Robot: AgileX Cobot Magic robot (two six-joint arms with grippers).
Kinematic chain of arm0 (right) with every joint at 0, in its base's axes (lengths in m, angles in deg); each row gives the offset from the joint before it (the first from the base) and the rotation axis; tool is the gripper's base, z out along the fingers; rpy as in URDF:
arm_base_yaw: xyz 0 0 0.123 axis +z
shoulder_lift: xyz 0 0 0 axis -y
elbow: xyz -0.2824 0 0.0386 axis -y
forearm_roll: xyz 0.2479 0 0.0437 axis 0.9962 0 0.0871
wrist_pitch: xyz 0 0 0 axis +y
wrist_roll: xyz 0.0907 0 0.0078 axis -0.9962 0 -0.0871
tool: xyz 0 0 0 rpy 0 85 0
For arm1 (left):
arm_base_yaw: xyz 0 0 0.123 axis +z
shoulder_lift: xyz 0 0 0 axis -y
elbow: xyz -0.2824 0 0.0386 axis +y
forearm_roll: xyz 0.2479 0 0.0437 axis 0.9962 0 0.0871
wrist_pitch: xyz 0 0 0 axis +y
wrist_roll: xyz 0.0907 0 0.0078 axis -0.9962 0 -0.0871
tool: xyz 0 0 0 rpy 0 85 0
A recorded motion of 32 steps. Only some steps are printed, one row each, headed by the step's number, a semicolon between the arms.
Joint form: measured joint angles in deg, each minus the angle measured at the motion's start. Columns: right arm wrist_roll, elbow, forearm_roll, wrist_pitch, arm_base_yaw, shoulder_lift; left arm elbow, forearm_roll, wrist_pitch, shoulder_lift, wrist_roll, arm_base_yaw.
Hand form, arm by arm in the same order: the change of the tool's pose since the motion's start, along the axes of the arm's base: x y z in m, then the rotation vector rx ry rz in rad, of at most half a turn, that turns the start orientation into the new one. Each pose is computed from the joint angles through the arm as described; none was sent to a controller.
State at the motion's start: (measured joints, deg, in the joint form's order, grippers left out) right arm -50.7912 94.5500 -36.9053 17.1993 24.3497 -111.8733; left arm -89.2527 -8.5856 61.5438 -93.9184 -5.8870 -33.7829
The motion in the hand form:
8: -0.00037 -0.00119 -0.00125 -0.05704 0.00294 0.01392; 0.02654 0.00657 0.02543 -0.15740 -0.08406 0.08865
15: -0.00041 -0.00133 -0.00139 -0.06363 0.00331 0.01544; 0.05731 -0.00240 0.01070 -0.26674 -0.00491 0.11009
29: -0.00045 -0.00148 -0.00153 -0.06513 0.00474 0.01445; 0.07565 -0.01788 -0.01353 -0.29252 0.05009 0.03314
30: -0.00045 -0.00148 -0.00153 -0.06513 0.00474 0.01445; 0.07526 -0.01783 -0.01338 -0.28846 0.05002 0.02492
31: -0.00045 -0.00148 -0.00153 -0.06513 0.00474 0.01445; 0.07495 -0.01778 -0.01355 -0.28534 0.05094 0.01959
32: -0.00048 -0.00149 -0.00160 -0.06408 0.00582 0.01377; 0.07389 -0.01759 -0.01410 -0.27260 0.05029 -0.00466
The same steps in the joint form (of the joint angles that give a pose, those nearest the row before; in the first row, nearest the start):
8: 3.37 0.00 0.19 1.11 0.00 0.00; -6.00 -4.85 -4.79 -1.79 0.45 4.01
15: 3.73 0.00 0.19 1.24 0.00 0.00; -10.60 -13.95 -5.40 -8.23 -1.77 6.70
29: 3.76 0.00 0.19 1.37 0.00 0.00; -13.30 -20.06 -4.69 -13.98 -8.01 6.99
30: 3.76 0.00 0.19 1.37 0.00 0.00; -13.37 -20.06 -4.37 -13.98 -8.44 6.99
31: 3.76 0.00 0.19 1.37 0.00 0.00; -13.37 -20.06 -4.14 -13.98 -8.71 6.99
32: 3.76 0.00 0.28 1.40 0.00 0.00; -13.37 -20.06 -3.38 -13.98 -10.08 6.99

